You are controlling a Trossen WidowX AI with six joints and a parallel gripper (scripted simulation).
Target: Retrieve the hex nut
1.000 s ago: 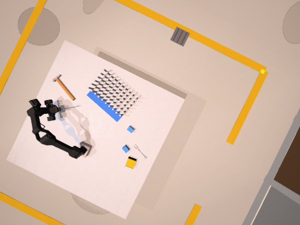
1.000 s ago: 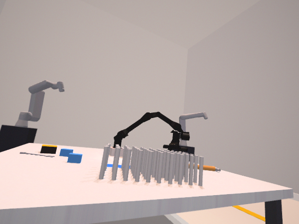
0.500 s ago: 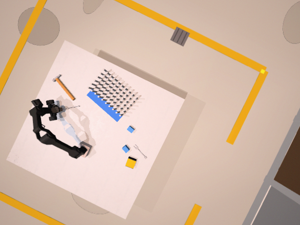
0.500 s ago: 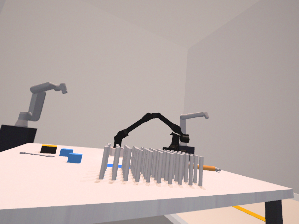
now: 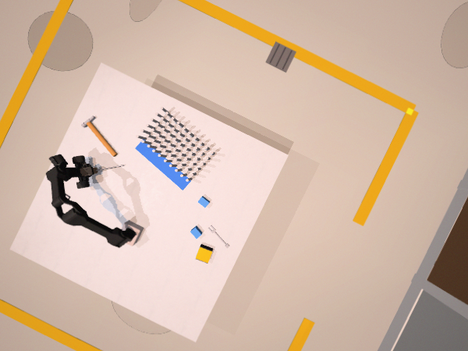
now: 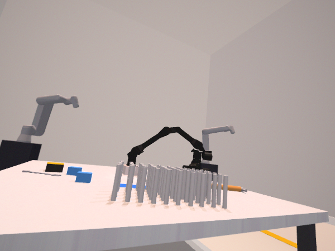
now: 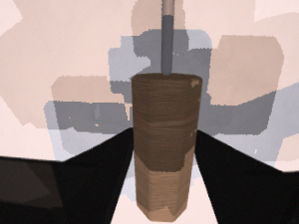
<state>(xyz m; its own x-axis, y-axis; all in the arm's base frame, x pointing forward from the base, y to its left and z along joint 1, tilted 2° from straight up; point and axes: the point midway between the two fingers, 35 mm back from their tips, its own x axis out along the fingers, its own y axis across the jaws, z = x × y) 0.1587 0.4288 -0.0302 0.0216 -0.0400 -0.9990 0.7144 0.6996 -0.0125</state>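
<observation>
The screwdriver is 7 cm ahead of my gripper tip, 7 cm to the right of it and 1 cm above it. Round my gripper tip: blue taped strip (29 cm ahead, 35 cm to the right); then black hex key (21 cm behind, 4 cm to the left); then grey wrench (11 cm ahead, 89 cm to the right).
</observation>
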